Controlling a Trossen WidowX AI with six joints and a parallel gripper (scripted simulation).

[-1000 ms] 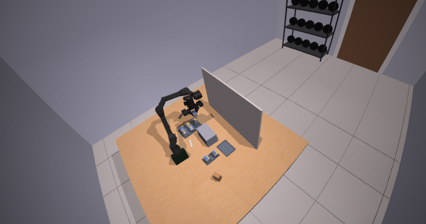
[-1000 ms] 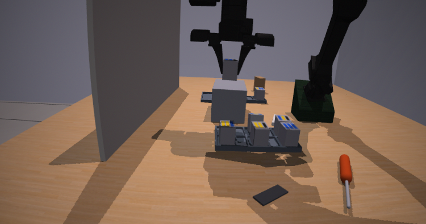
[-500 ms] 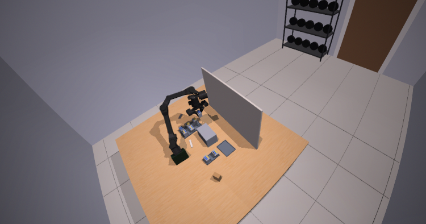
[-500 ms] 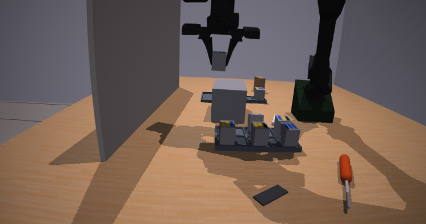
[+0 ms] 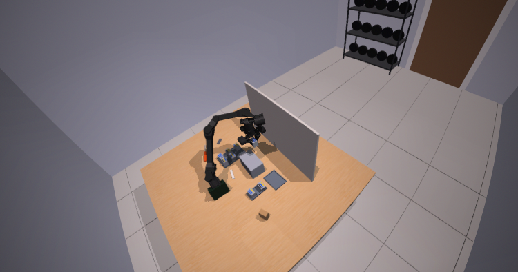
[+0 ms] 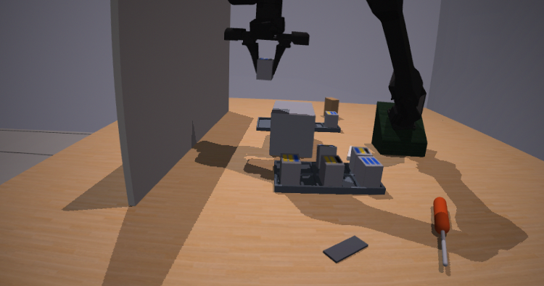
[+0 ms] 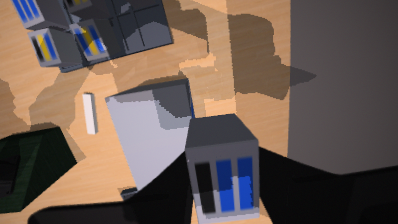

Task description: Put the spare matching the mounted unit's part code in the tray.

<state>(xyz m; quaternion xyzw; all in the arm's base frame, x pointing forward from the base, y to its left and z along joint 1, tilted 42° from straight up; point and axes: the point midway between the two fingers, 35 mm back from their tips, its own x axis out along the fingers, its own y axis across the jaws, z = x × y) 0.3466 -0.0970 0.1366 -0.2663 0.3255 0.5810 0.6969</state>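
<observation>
My gripper tip is 30 mm past the dark tray, 220 mm to the left of it and 180 mm above it. Also, from my gripper tip: grey wall panel 170 mm ahead, 60 mm to the right, 40 mm above; brown block 260 mm behind, 360 mm to the right, 150 mm below; grey spare 20 mm above.
</observation>
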